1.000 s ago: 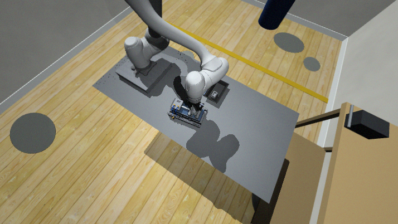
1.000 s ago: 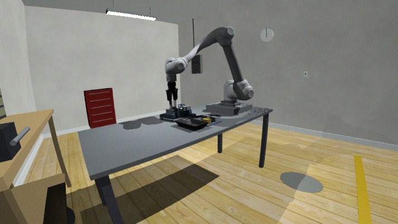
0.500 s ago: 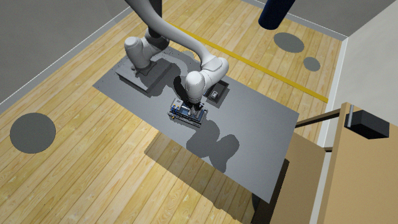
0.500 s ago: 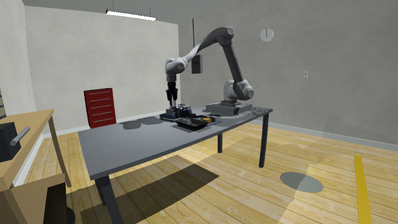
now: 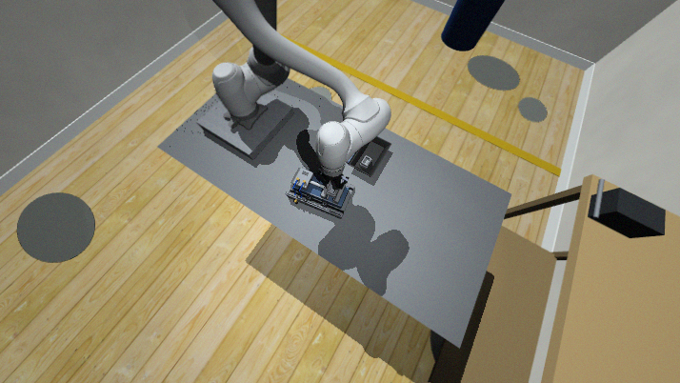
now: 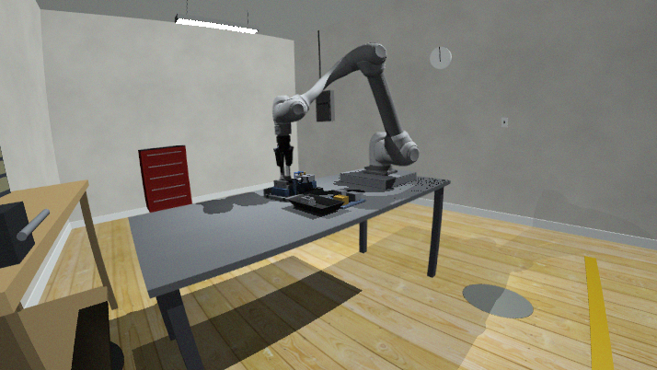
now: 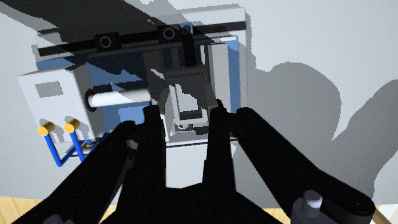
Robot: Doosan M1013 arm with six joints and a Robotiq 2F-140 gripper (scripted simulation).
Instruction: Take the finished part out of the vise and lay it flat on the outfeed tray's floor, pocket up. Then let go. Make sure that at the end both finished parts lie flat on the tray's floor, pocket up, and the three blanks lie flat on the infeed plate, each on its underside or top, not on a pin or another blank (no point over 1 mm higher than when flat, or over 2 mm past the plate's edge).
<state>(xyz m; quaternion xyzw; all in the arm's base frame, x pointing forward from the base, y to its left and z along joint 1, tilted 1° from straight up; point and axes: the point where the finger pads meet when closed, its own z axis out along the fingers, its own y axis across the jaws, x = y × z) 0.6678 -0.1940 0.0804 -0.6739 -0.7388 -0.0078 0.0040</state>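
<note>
The brass block is 5 cm behind my hand, 35 cm to the left of it and 11 cm below it. The rest, counted from my hand: blue fixture plate 9 cm behind, 31 cm to the left, 13 cm below; then grey block 14 cm behind, 27 cm to the left, 11 cm below.
</note>
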